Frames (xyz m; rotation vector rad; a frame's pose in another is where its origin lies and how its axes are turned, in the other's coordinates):
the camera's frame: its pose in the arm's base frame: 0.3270 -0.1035 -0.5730 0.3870 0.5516 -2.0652
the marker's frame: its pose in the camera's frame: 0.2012 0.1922 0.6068 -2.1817 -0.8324 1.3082
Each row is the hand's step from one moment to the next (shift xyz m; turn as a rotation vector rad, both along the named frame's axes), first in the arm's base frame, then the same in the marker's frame.
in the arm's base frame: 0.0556 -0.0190 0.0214 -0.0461 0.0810 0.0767
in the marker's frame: 0.0113 -0.0595 0.0156 -0.1074 0.0325 0.0444
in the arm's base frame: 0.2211 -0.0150 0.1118 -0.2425 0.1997 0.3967
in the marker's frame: 0.0063 -0.2208 0.1132 -0.4999 0.0643 0.0448
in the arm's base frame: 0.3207 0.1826 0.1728 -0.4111 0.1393 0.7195
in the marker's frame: -0.0536 -0.2262 0.3347 -0.8355 -0.0122 -0.0885
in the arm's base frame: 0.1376 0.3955 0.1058 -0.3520 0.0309 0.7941
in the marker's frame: -0.1333 0.0412 0.4088 -0.8448 -0.1452 -0.1438
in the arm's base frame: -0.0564 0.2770 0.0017 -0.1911 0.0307 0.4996
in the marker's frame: -0.0991 0.1739 0.1996 -0.5210 -0.1073 -0.0643
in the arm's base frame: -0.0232 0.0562 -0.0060 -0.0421 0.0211 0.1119
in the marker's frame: -0.0199 0.0468 0.0338 -0.1201 -0.0176 -0.0022
